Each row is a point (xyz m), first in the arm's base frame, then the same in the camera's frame.
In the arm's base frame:
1: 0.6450 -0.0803 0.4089
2: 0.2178 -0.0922 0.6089
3: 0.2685 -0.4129 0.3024
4: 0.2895 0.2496 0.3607
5: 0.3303 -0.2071 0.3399
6: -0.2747 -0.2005 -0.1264
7: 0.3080 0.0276 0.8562
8: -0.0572 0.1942 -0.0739
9: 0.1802 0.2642 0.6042
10: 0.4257 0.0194 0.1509
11: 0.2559 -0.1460 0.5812
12: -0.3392 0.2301 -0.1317
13: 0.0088 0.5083 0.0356
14: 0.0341 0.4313 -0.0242
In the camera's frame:
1: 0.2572 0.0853 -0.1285
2: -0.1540 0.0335 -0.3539
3: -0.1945 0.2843 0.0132
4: -0.0024 -0.3246 -0.1740
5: -0.0810 0.1129 -0.0597
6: -0.6743 -0.1415 0.3487
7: -0.0304 -0.0052 -0.6126
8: -0.3615 -0.4499 0.2353
9: -0.0988 -0.3138 -0.4231
10: 0.0652 -0.1178 0.0871
11: -0.1317 0.0879 -0.3133
12: -0.6260 -0.5657 0.2632
13: -0.2144 -0.7074 0.0708
14: -0.2112 -0.6410 0.1465

